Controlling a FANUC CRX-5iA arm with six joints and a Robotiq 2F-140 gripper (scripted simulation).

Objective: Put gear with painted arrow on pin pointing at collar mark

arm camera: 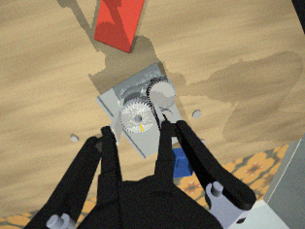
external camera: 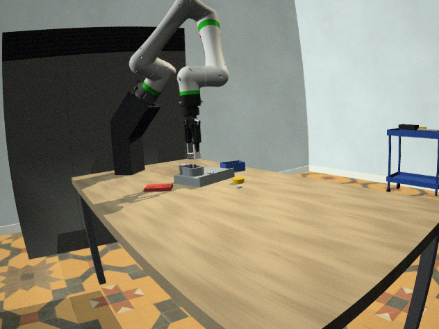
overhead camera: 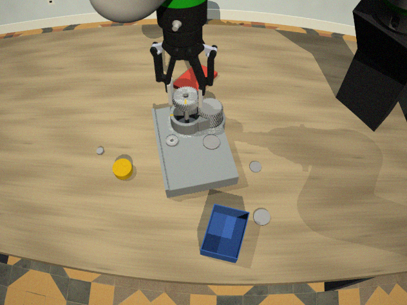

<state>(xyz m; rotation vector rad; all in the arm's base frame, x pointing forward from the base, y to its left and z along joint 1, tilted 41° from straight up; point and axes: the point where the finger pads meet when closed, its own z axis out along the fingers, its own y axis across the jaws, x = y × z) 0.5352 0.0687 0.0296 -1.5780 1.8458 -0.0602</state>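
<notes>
The gear is 2 cm below my hand. Also, from my hand: red block (19 cm to the right, 14 cm below); yellow puck (14 cm to the left, 14 cm below, 14 cm ahead); small grey disc (22 cm ahead, 14 cm below, 9 cm to the left).
</notes>
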